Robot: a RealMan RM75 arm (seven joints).
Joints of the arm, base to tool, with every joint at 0 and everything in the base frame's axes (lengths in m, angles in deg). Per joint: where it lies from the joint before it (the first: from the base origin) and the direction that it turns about. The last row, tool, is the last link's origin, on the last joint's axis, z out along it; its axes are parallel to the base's.
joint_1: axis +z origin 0 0 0.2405
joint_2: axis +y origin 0 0 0
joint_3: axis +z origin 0 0 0.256
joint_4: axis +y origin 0 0 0
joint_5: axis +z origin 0 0 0.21
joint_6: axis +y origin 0 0 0
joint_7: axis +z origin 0 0 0.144
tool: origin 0 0 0
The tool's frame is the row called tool.
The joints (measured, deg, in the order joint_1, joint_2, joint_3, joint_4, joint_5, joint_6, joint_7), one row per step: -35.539 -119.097 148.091 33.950 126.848 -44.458 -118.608; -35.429 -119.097 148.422 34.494 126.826 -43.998 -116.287; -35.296 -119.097 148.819 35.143 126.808 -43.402 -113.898; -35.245 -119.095 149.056 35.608 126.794 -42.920 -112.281; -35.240 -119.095 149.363 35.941 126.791 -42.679 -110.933; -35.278 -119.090 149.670 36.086 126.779 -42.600 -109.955; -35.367 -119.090 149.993 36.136 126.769 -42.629 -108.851; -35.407 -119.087 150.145 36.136 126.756 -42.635 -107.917; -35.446 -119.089 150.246 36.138 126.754 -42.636 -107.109; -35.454 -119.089 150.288 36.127 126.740 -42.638 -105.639
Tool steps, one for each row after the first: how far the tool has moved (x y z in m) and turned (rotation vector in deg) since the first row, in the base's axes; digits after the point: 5 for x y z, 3 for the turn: 0.00129 -0.00208 -0.00227 0.246 1.816 -1.130; 0.00273 -0.00463 -0.00505 0.361 3.702 -2.305; 0.00394 -0.00622 -0.00697 0.410 4.982 -3.110; 0.00516 -0.00771 -0.00857 0.485 6.048 -3.949; 0.00588 -0.00877 -0.00967 0.572 6.881 -4.643; 0.00661 -0.00960 -0.01056 0.790 7.828 -5.473; 0.00678 -0.00995 -0.01095 1.059 8.619 -6.045; 0.00700 -0.01017 -0.01125 1.307 9.289 -6.535; 0.00696 -0.01025 -0.01134 1.861 10.453 -7.273
